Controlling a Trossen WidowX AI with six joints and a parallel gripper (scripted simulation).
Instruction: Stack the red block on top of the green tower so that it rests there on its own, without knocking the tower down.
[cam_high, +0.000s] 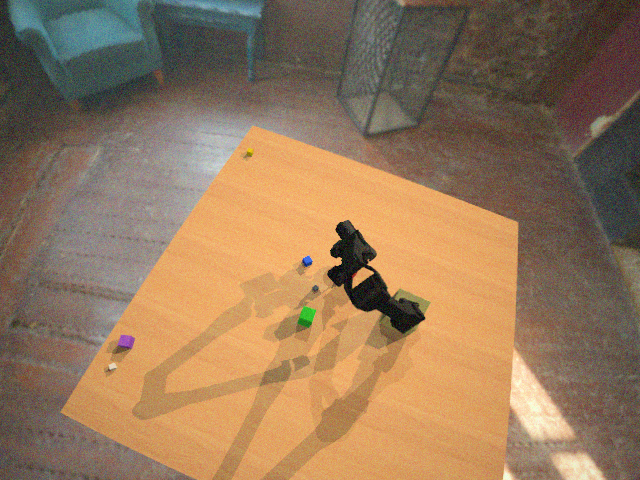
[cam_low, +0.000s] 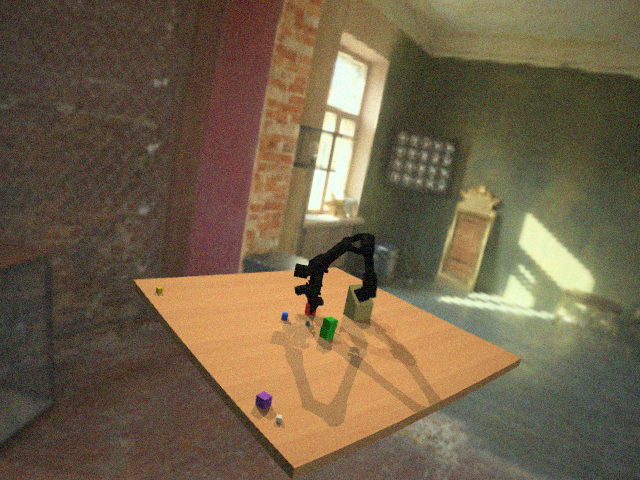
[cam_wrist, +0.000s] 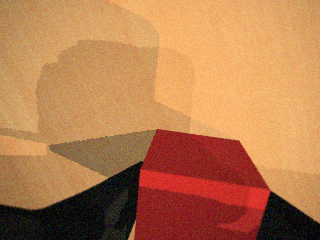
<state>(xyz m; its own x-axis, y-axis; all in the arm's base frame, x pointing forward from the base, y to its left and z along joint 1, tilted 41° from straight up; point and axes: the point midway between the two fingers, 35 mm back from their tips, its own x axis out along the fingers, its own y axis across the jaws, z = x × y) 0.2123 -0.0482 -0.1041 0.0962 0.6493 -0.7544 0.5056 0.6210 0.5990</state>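
Right now my gripper tip is 90 mm short of the green block, 220 mm to the right of it and 50 mm below it. The rest, counted from my gripper tip: yellow cube 560 mm ahead, 400 mm to the right; blue cube 150 mm ahead, 10 mm to the left; red block 10 mm above.
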